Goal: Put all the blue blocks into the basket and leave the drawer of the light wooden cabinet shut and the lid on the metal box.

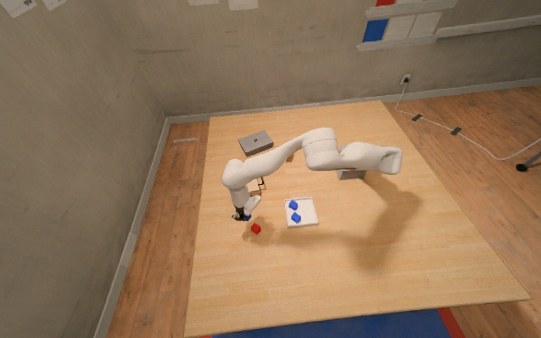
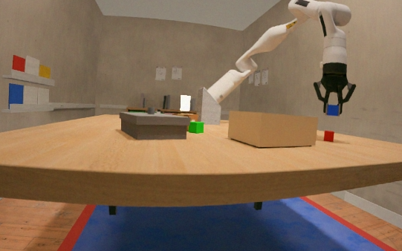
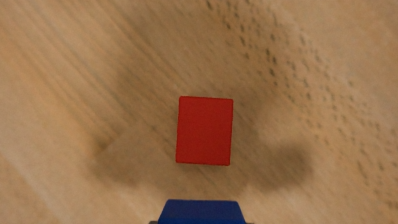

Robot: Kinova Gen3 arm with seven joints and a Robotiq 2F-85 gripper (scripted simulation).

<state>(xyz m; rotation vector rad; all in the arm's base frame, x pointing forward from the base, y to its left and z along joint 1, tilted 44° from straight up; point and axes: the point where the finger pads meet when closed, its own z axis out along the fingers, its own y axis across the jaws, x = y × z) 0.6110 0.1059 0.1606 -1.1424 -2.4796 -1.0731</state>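
Now: the white basket 260 mm behind my hand, 90 mm below it and 10 mm to the right of it. Round my hand: red block (90 mm below, 40 mm to the left, 30 mm behind); light wooden cabinet (230 mm to the right, 70 mm below, 10 mm behind); drawer (230 mm to the right, 70 mm below, 30 mm behind).
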